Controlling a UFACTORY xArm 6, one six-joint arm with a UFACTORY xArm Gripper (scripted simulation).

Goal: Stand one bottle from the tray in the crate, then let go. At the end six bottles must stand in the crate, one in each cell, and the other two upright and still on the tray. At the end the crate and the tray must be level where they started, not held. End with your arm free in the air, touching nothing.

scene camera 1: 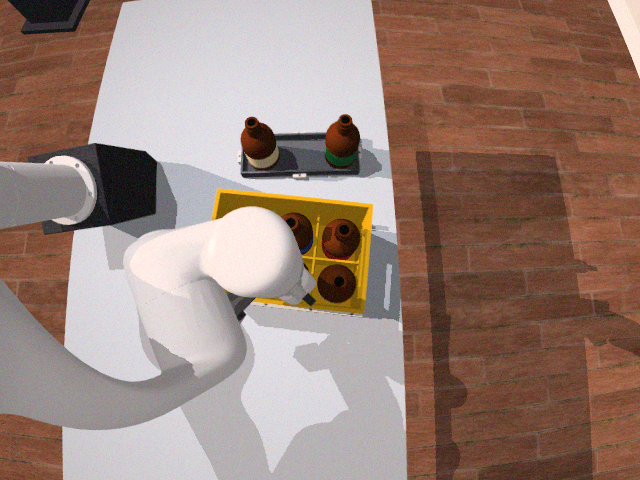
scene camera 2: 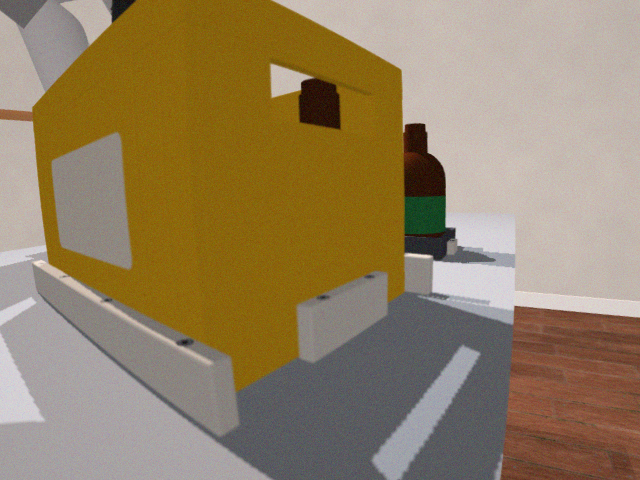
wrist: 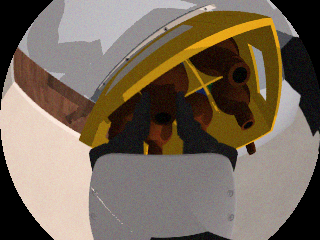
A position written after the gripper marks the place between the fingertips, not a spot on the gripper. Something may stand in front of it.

In view: the gripper point(scene camera 1: 287, 276), a green-label bottle point(scene camera 2: 424, 177), a crate point(scene camera 2: 165, 183), a dark tray point(scene camera 1: 299, 153), a cream-label bottle point(scene camera 1: 260, 146), a brown bottle point(wrist: 163, 91) and a green-label bottle point(wrist: 231, 100).
The crate is seen too in scene camera 1 point(scene camera 1: 320, 212) and in the wrist view point(wrist: 194, 35). The dark tray also shows in scene camera 2 point(scene camera 2: 437, 247). The gripper shows as well in the wrist view point(wrist: 163, 101). Scene camera 2 misses the cream-label bottle, which is hidden by the crate. Scene camera 2 does not show the brown bottle, which is hidden by the crate.
